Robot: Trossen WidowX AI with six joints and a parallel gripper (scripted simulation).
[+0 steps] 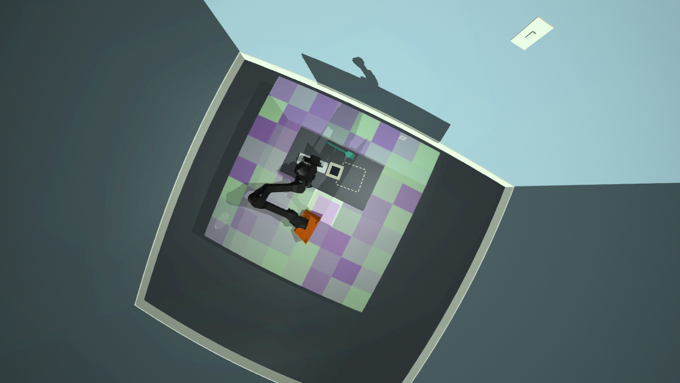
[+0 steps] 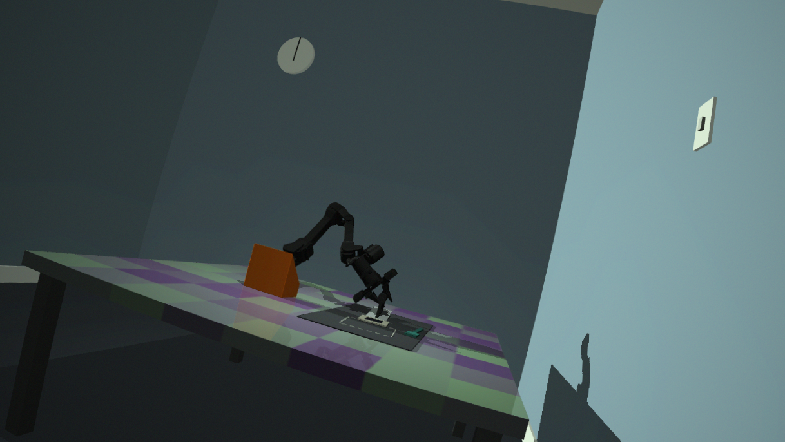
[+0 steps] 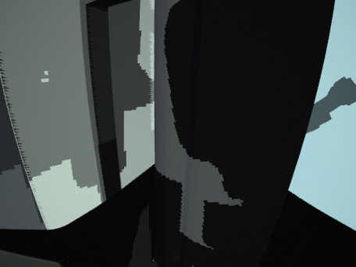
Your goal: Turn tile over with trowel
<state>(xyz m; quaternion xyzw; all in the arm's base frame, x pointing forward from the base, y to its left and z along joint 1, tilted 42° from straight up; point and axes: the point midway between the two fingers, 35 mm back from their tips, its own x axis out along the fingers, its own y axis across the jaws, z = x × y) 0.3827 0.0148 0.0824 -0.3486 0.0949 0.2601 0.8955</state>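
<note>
Now: gripper tip 20 mm past the cream tile, 140 mm to the left of it and 50 mm above it. Also, from my gripper tip: teal tool: 120 mm ahead, 150 mm to the right, 50 mm below; then trowel: 30 mm behind, 10 mm below.
</note>
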